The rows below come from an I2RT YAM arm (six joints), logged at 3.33 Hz.
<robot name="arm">
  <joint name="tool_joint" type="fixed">
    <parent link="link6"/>
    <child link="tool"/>
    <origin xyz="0 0 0" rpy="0 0 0"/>
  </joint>
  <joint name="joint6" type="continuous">
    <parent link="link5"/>
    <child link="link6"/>
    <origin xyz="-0.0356 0 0.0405" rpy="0 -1.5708 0"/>
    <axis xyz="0 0 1"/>
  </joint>
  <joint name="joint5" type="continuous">
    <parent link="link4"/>
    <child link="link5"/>
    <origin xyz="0.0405 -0.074 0.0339" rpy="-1.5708 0 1.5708"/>
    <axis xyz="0 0 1"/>
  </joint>
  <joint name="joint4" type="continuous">
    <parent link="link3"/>
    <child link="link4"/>
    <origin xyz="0.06 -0.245 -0.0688" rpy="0 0 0"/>
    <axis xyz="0 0 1"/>
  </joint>
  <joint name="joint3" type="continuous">
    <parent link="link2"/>
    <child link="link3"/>
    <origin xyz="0 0.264 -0.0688" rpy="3.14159 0 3.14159"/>
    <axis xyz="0 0 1"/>
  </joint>
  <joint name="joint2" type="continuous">
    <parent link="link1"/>
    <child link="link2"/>
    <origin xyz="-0.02 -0.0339 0.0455" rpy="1.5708 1.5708 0"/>
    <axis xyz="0 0 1"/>
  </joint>
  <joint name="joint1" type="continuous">
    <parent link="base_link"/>
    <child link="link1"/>
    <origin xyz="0 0 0.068" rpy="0 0 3.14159"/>
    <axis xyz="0 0 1"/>
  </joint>
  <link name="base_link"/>
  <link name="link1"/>
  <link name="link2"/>
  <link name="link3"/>
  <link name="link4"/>
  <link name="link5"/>
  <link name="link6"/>
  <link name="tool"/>
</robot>
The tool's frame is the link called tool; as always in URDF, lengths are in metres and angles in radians. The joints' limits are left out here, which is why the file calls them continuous.
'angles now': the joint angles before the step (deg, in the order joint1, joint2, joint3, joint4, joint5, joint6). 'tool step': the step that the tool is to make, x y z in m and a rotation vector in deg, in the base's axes. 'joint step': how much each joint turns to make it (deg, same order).
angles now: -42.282, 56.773, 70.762, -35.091, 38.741, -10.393
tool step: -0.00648, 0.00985, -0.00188, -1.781, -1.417, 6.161
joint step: 0.022, -3.846, -3.256, 3.366, -5.682, -2.907
